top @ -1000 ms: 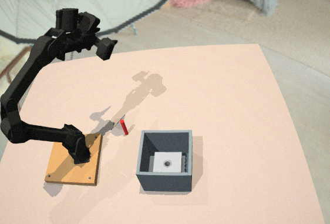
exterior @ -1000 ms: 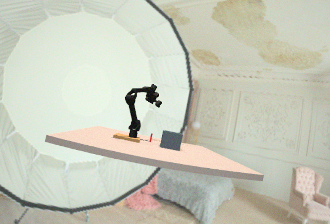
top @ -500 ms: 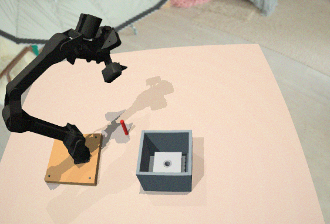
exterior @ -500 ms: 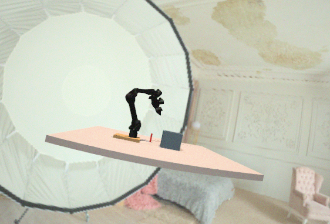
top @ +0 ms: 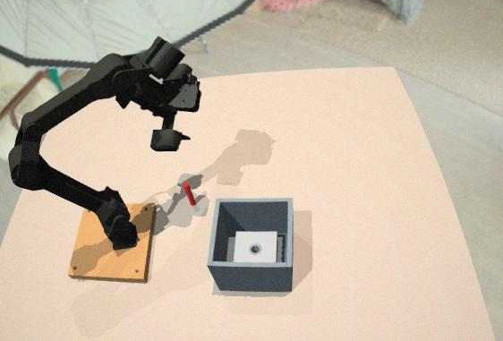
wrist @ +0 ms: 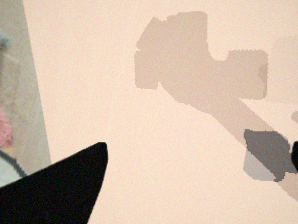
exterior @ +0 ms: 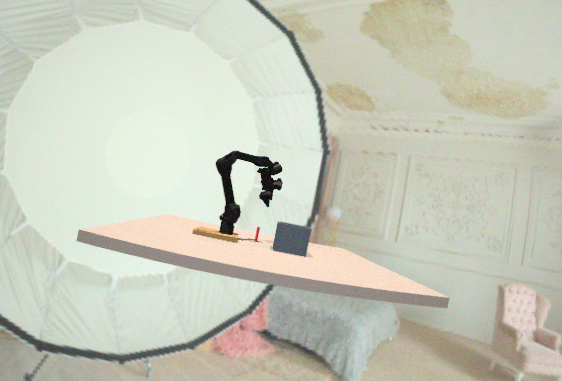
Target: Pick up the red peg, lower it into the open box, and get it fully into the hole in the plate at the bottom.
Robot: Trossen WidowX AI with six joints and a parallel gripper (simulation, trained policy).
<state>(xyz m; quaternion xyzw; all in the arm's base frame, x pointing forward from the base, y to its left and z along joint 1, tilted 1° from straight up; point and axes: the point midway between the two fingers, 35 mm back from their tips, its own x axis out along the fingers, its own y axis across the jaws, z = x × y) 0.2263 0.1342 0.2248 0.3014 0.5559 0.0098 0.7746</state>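
Right now my gripper tip is 18 cm above the red peg, 6 cm to the left of it and 5 cm past it. Also, from my gripper tip: plate 26 cm to the right, 17 cm below, 8 cm ahead.
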